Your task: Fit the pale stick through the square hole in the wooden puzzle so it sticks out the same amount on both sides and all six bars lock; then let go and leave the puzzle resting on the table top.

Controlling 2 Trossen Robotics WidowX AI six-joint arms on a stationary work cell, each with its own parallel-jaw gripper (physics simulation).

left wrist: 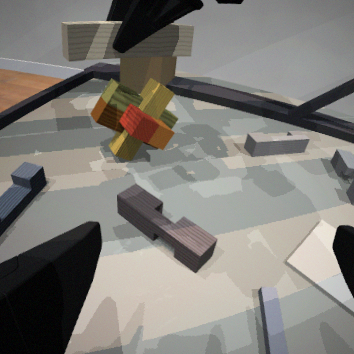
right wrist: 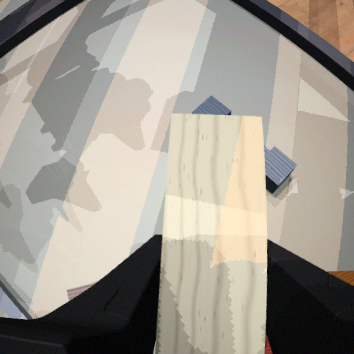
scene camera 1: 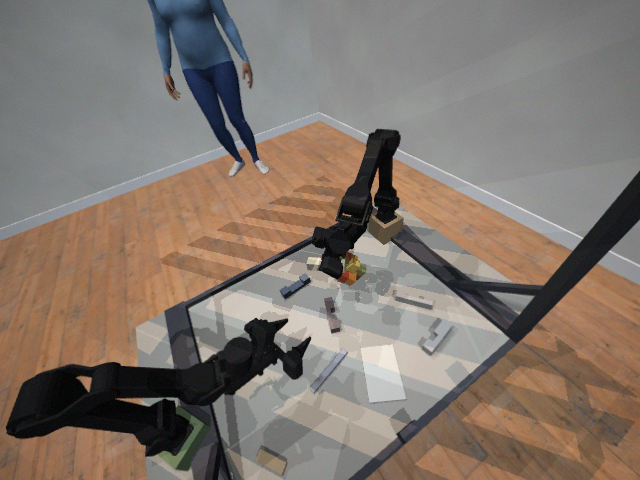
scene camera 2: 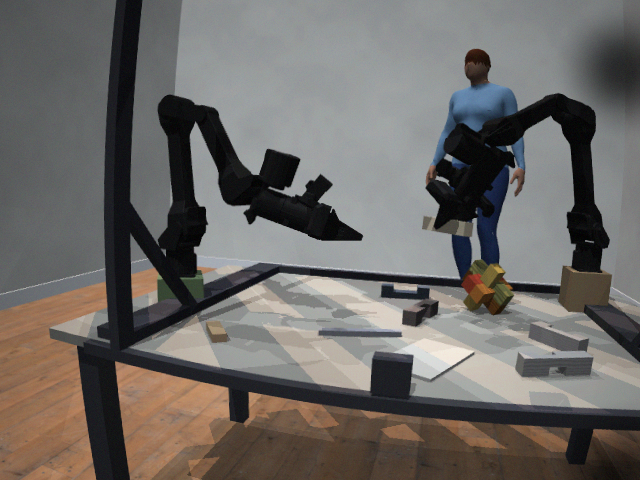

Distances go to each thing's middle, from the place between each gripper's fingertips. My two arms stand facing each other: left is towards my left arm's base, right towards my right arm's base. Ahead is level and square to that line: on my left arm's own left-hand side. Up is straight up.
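Labels:
Tan arm base (scene camera 2: pixel 577 289), from my right hand: 40 cm to the right, 1 cm ahead, 13 cm below. Pale stick (right wrist: pixel 212 285), from my right hand: 1 cm to the right, 2 cm behind, 1 cm above.
Tan arm base, from my left hand: 59 cm to the right, 10 cm ahead, 12 cm below. Pale stick, from my left hand: 20 cm to the right, 7 cm ahead, 2 cm above. By its middle, the pale stick is nearer to my right hand than to my left hand.

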